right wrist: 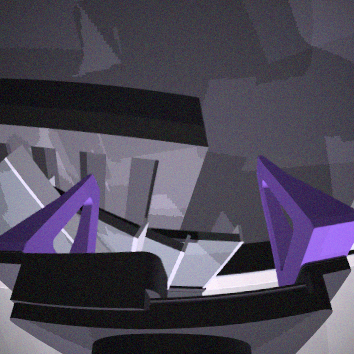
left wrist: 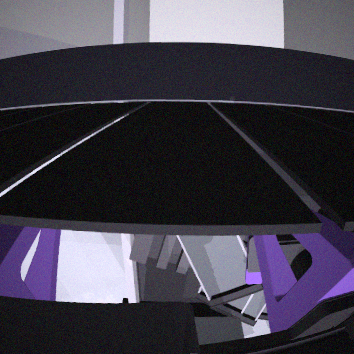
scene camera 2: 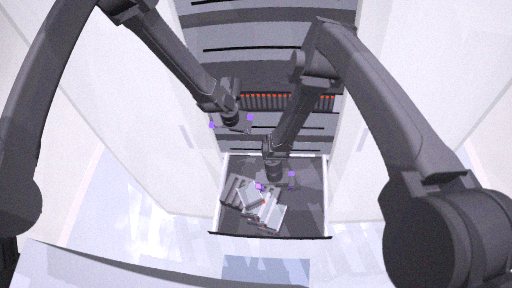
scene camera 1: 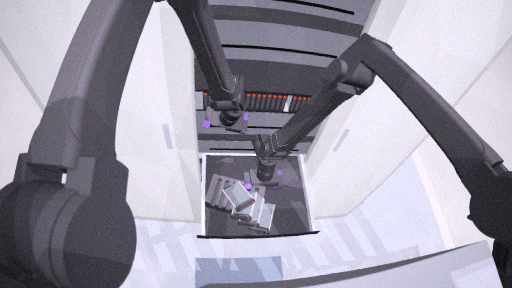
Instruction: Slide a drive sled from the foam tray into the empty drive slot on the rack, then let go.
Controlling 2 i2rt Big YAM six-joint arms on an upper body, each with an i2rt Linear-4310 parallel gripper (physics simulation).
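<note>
The grey slotted foam tray lies in the open drawer. A drive sled lies tilted across it; several more sleds lean beside it. The rack's drive row has orange tips, with a pale break in scene camera 1; whether this is the empty slot is unclear. My left gripper is open, in front of the rack below the row. My right gripper is open and empty above the tray's back right part.
The drawer has pale side walls and a dark front edge. White panels stand on both sides of the rack. The right forearm crosses in front of the drive row in scene camera 2 and hides part of it.
</note>
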